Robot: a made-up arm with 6 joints. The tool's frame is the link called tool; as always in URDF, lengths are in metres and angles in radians. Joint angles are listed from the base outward.
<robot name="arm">
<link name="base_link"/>
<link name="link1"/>
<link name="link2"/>
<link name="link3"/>
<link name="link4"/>
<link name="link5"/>
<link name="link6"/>
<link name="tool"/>
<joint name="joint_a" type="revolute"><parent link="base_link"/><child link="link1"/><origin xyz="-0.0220 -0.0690 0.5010"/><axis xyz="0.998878 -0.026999 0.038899"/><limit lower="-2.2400" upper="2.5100"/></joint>
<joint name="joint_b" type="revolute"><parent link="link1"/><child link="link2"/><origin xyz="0.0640 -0.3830 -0.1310"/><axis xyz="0 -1 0"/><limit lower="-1.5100" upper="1.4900"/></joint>
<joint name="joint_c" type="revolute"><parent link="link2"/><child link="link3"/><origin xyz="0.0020 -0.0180 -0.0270"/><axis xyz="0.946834 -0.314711 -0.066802"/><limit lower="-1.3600" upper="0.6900"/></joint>
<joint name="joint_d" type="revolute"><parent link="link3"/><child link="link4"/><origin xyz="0.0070 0.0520 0.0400"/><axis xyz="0 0 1"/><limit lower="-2.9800" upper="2.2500"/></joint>
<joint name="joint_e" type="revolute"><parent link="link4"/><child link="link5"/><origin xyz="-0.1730 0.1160 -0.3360"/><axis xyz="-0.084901 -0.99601 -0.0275"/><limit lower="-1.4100" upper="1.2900"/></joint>
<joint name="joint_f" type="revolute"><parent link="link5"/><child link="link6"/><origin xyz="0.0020 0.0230 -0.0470"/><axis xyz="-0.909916 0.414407 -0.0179"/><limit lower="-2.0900" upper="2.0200"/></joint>
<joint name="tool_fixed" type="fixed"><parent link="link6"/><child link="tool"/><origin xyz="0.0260 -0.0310 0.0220" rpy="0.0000 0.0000 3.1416"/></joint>
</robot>
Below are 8 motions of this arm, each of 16 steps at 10 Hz.
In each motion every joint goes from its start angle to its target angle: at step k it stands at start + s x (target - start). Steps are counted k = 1, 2, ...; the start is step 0. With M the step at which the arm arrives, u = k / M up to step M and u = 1 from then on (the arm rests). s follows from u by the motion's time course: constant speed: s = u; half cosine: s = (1 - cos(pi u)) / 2; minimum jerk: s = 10 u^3 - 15 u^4 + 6 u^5.
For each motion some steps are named. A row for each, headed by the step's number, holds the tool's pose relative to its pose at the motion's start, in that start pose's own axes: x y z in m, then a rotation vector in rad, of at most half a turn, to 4 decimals.
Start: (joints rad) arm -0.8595 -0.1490 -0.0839 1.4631 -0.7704 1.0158
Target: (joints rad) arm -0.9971 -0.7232 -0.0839 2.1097 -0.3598 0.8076
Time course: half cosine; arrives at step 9
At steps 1, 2, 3, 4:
1: 0.0067 -0.0033 0.0000 0.0041 0.0252 0.0088
2: 0.0257 -0.0122 0.0001 0.0133 0.0996 0.0343
3: 0.0543 -0.0238 0.0006 0.0199 0.2177 0.0742
4: 0.0881 -0.0352 0.0017 0.0153 0.3688 0.1242

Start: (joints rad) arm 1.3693 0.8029 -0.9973 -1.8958 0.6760 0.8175
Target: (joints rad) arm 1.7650 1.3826 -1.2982 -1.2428 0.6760 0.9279
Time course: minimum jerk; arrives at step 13
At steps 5, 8, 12, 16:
5: 0.0408 0.0324 -0.0084 0.0186 -0.0206 0.0418
8: 0.0899 0.0818 -0.0260 0.0814 -0.0334 0.0871
12: 0.1192 0.1203 -0.0419 0.1510 -0.0335 0.1179
16: 0.1196 0.1209 -0.0421 0.1521 -0.0334 0.1183

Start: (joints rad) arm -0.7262 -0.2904 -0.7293 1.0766 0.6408 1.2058
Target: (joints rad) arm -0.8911 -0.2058 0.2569 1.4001 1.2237 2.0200
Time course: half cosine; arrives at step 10
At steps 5, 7, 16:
5: -0.0862 -0.0136 0.0194 0.1012 0.0813 -0.6359
7: -0.1389 -0.0001 0.0306 0.1039 0.0529 -1.0252
16: -0.1744 0.0187 0.0384 0.0669 0.0078 -1.2919

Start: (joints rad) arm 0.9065 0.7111 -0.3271 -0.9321 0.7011 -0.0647
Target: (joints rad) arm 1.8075 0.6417 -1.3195 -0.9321 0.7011 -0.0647
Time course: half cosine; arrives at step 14
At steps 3, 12, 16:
3: 0.0453 0.0107 -0.0005 0.0679 -0.0190 0.0083
12: 0.3665 0.0408 0.1773 0.4556 -0.2651 0.2388
16: 0.3801 0.0392 0.1961 0.4682 -0.2824 0.2599

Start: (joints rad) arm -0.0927 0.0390 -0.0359 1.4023 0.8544 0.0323
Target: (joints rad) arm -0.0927 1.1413 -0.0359 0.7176 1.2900 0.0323
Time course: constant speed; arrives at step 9
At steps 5, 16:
5: -0.0361 0.1497 -0.0931 0.6775 0.4644 0.2124
16: -0.1240 0.2819 -0.1228 1.1245 0.9705 0.4604

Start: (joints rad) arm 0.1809 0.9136 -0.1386 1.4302 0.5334 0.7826
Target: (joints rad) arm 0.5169 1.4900 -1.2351 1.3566 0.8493 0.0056
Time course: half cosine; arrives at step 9
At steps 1, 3, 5, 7, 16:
1: 0.0046 0.0001 -0.0004 -0.0071 -0.0043 0.0031
3: 0.0348 -0.0009 0.0050 -0.0606 -0.0484 0.0113
5: 0.0649 -0.0134 0.0421 -0.1508 -0.1465 -0.0325
7: 0.0680 -0.0414 0.0987 -0.2384 -0.2452 -0.1327
16: 0.0614 -0.0571 0.1251 -0.2747 -0.2835 -0.1886

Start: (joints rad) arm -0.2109 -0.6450 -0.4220 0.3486 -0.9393 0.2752
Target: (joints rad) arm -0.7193 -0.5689 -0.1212 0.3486 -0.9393 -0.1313
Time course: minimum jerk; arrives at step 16
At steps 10, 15, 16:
10: 0.1057 0.0090 -0.0412 -0.4509 0.1298 -0.2044
15: 0.1461 0.0095 -0.0503 -0.5976 0.2018 -0.2951
16: 0.1465 0.0095 -0.0504 -0.5987 0.2024 -0.2958

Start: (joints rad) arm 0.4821 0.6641 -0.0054 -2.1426 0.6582 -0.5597
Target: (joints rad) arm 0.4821 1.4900 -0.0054 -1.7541 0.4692 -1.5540
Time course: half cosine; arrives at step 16
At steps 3, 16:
3: 0.0027 -0.0206 0.0093 -0.1375 -0.0016 -0.0477
16: -0.0476 -0.2285 0.1409 -1.5364 0.3246 -0.7912

